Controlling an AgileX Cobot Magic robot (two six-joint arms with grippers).
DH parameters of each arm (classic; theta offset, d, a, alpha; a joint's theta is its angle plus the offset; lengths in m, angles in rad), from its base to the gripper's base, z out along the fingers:
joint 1: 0 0.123 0 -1.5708
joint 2: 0.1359 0 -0.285 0
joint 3: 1.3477 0 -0.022 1.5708
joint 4: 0 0.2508 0 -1.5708
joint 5: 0 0 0.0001 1.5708
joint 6: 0 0.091 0 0
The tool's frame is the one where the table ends.
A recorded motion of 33 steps. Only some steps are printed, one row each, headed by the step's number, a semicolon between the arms.
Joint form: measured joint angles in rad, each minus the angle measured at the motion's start. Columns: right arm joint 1, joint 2, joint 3, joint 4, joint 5, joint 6; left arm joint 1, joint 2, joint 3, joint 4, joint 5, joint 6.
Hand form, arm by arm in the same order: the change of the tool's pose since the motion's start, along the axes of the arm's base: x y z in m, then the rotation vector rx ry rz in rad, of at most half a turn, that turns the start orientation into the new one. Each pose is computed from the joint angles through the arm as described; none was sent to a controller.
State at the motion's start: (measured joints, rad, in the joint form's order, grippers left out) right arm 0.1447 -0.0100 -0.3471 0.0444 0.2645 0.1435; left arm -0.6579 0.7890 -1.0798 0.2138 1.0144 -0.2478
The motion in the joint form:
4: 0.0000 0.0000 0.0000 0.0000 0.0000 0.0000; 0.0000 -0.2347 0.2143 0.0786 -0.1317 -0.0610
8: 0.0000 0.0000 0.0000 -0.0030 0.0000 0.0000; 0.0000 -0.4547 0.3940 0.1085 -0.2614 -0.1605
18: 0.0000 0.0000 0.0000 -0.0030 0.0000 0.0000; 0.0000 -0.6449 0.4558 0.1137 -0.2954 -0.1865
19: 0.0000 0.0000 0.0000 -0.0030 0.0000 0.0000; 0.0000 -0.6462 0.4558 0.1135 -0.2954 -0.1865
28: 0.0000 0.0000 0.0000 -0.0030 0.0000 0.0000; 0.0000 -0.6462 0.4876 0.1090 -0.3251 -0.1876
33: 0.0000 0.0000 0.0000 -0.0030 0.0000 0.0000; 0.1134 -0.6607 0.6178 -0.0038 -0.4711 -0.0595
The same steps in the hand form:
4: 0.0000 0.0000 0.0000 0.0000 0.0000 0.0000; -0.0322 0.0298 -0.0287 -0.0711 -0.1476 0.0302
8: 0.0000 -0.0001 0.0000 -0.0027 -0.0004 -0.0013; -0.0590 0.0498 -0.0578 -0.2229 -0.2638 0.0490
18: 0.0000 -0.0001 0.0000 -0.0027 -0.0004 -0.0013; -0.0867 0.0707 -0.0672 -0.3396 -0.3831 0.0487
19: 0.0000 -0.0001 0.0000 -0.0027 -0.0004 -0.0013; -0.0870 0.0709 -0.0672 -0.3406 -0.3840 0.0486
28: 0.0000 -0.0001 0.0000 -0.0027 -0.0004 -0.0013; -0.0836 0.0671 -0.0739 -0.3403 -0.3796 0.0386
33: 0.0000 -0.0001 0.0000 -0.0027 -0.0004 -0.0013; -0.0749 0.0544 -0.1014 -0.3065 -0.4108 0.0395

